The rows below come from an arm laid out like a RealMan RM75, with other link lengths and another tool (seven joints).
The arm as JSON. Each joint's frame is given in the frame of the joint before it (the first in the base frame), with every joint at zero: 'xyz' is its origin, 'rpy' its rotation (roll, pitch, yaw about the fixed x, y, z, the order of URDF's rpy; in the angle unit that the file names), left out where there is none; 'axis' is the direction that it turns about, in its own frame. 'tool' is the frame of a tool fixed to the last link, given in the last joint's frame.
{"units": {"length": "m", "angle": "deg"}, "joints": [
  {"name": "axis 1", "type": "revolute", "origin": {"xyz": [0.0, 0.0, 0.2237]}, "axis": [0.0, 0.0, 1.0]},
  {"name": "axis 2", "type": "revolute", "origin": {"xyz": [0.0, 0.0, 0.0]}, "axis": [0.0, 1.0, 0.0]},
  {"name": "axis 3", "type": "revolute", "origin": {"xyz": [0.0, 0.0, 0.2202]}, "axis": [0.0, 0.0, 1.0]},
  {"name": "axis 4", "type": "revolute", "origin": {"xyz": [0.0, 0.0, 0.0]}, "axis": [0.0, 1.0, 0.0]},
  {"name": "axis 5", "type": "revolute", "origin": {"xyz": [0.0, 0.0, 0.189]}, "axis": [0.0, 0.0, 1.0]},
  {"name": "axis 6", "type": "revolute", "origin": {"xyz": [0.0, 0.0, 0.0]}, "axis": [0.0, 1.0, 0.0]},
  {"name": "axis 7", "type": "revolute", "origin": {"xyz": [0.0, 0.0, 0.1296]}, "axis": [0.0, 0.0, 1.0]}
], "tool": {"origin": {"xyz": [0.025, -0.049, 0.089], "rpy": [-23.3, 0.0, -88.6]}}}
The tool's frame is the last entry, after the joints.
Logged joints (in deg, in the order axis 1, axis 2, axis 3, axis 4, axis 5, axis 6, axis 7), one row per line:
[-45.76 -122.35 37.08 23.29 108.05 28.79 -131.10]
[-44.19 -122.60 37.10 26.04 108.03 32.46 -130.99]
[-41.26 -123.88 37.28 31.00 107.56 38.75 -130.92]
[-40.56 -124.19 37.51 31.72 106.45 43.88 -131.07]
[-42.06 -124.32 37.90 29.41 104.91 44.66 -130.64]
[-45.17 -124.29 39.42 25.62 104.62 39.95 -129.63]
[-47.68 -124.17 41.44 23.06 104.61 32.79 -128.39]
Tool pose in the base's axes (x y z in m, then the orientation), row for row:
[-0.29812 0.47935 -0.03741 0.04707 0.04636 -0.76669 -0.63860]
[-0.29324 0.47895 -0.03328 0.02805 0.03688 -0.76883 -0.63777]
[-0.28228 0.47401 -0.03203 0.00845 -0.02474 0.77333 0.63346]
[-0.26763 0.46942 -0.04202 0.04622 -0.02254 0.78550 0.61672]
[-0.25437 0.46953 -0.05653 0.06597 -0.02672 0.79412 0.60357]
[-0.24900 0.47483 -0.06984 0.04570 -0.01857 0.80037 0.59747]
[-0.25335 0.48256 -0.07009 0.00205 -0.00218 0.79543 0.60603]
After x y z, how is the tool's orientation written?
As a quaternion, w x y z.
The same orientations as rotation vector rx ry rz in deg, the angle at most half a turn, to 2 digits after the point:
[8.10 -134.02 -111.63]
[6.52 -135.97 -112.79]
[-4.43 138.46 113.41]
[-3.94 137.38 107.86]
[-4.62 137.23 104.30]
[-3.25 140.02 104.52]
[-0.39 142.99 108.94]

